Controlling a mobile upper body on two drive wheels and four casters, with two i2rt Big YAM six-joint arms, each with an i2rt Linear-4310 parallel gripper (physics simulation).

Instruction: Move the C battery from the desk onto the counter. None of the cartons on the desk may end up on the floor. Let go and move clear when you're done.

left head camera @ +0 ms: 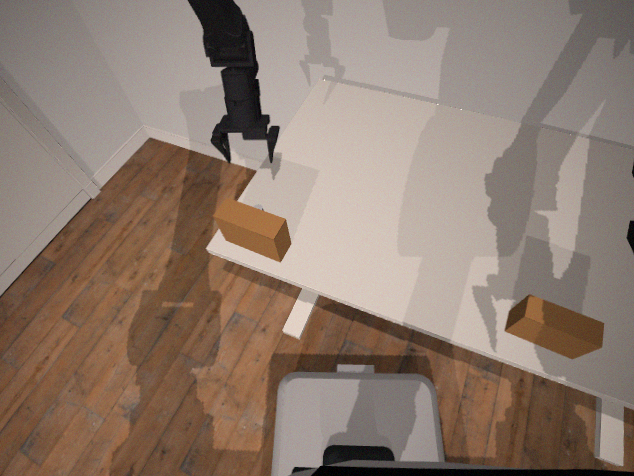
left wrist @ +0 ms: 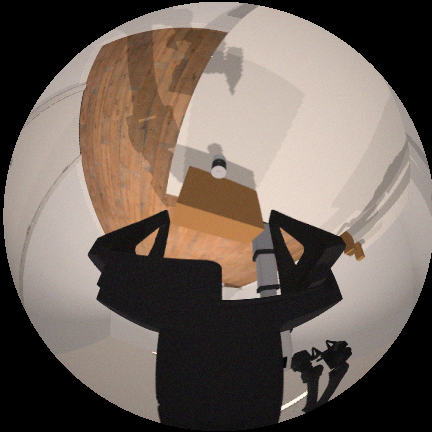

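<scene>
The C battery (left head camera: 259,208) (left wrist: 218,166) stands on the white desk (left head camera: 358,204) (left wrist: 325,115), close behind the left carton. It is dark and silver with a pale end; in the head view the carton hides most of it. The left carton (left head camera: 250,230) (left wrist: 220,197) is an orange-brown box near the desk's left front corner. My left gripper (left head camera: 249,161) (left wrist: 218,215) is open and empty, above the desk's left edge and clear of battery and carton. My right gripper (left head camera: 631,202) shows partly at the right edge of the head view, its dark tips apart, open. No counter can be made out.
A second carton (left head camera: 555,327) (left wrist: 348,242) stands near the desk's front edge, farther right. The robot's grey base (left head camera: 307,409) is in front of the desk, over the wooden floor (left head camera: 102,307). Walls rise behind and left of the desk. Arm shadows fall across the desk.
</scene>
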